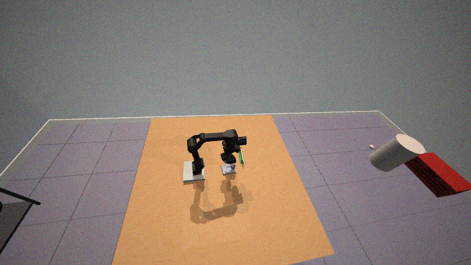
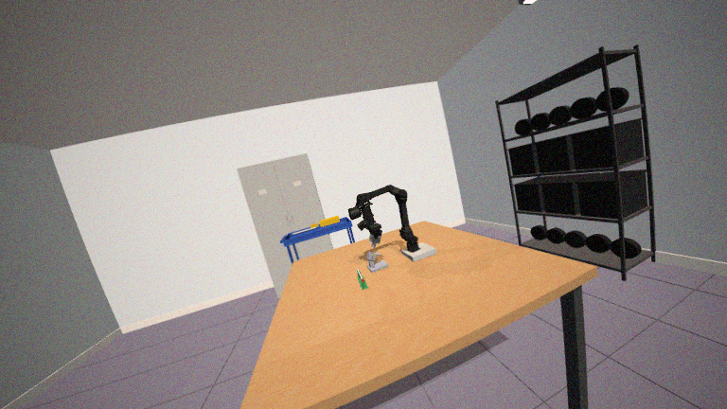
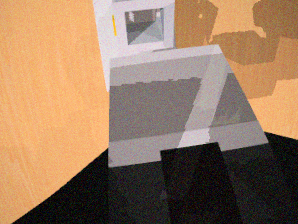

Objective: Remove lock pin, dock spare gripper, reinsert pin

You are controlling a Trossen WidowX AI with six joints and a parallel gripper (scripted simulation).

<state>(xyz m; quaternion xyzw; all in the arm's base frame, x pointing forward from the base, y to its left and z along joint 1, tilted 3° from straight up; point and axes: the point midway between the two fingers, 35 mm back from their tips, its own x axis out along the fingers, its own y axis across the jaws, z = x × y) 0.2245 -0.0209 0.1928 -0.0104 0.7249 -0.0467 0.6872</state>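
My gripper tip is 17 cm short of the green strip, 10 cm to the right of it and 16 cm above it. From my gripper tip the other things lie so: spare gripper: right at my gripper tip; then grey mount: 4 cm ahead, 13 cm below.
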